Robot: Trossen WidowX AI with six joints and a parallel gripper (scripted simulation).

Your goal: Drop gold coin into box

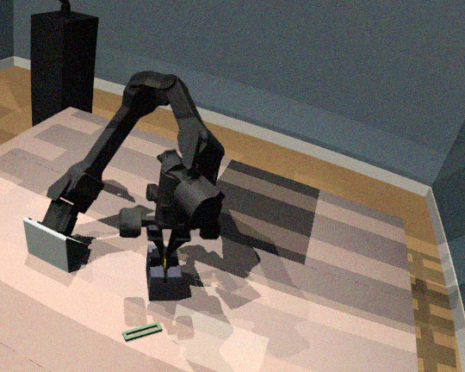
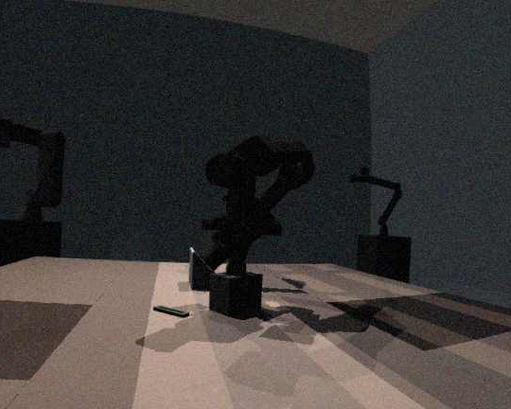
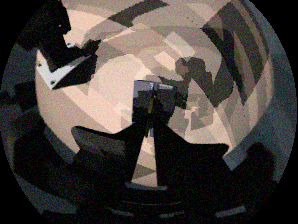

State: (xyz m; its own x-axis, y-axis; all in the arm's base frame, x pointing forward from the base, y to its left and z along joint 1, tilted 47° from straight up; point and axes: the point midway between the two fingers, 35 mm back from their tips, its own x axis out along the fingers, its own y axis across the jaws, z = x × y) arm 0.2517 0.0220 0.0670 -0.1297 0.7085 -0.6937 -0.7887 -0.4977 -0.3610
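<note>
My gripper tip is now 30 mm above the gold coin.
</note>
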